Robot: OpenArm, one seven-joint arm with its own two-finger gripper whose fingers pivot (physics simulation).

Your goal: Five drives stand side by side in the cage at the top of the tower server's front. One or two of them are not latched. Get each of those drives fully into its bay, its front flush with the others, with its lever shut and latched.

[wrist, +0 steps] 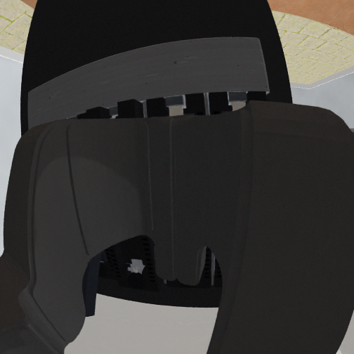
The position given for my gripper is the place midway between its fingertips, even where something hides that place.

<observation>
I see my gripper (186, 202), a drive (133, 261) and a black tower server (56, 44).
</observation>
